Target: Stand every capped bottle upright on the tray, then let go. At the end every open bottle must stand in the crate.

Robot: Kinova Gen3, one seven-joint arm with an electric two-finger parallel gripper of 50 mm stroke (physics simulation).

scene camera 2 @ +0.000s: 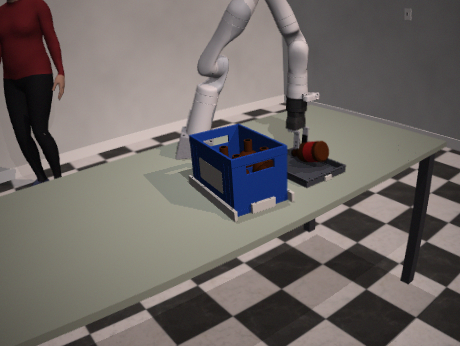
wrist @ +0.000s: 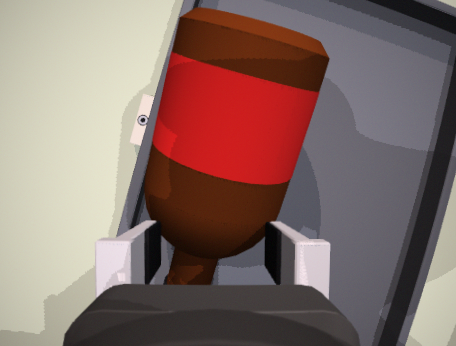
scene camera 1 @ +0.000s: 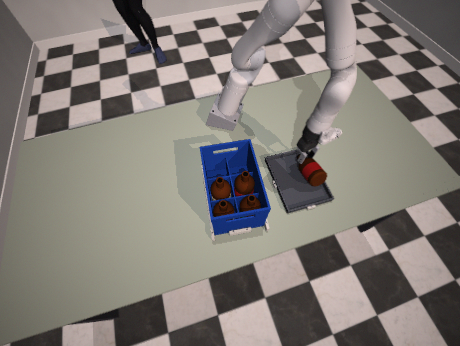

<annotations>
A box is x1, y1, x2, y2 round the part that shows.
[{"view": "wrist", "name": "my gripper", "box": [63, 220, 359, 345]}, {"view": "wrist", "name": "dark grey tray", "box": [116, 0, 455, 345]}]
</annotations>
